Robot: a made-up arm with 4 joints. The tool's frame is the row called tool.
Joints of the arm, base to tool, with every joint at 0 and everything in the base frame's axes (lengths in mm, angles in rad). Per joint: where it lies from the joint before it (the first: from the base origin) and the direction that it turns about. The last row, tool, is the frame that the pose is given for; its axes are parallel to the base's.
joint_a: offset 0.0 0.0 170.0 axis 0 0 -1
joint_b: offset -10.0 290.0 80.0 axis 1 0 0
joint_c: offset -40.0 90.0 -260.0 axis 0 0 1
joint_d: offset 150.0 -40.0 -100.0 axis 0 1 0
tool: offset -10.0 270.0 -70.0
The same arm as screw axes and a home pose.
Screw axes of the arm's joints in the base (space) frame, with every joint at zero. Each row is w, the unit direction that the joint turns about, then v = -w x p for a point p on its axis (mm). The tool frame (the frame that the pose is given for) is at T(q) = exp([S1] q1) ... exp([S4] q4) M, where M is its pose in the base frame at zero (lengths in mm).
S1 = (0, 0, -1, 0.0, 0.0, 0.0)
S2 = (1, 0, 0, 0.0, 250.0, -290.0)
S3 = (0, 0, 1, 380.0, 50.0, 0.0)
S4 = (0, 1, 0, 110.0, 0.0, 100.0)
M: xyz 90.0 610.0 -180.0 (mm) rpy 0.0000 0.0000 0.0000 (rad, as in URDF)

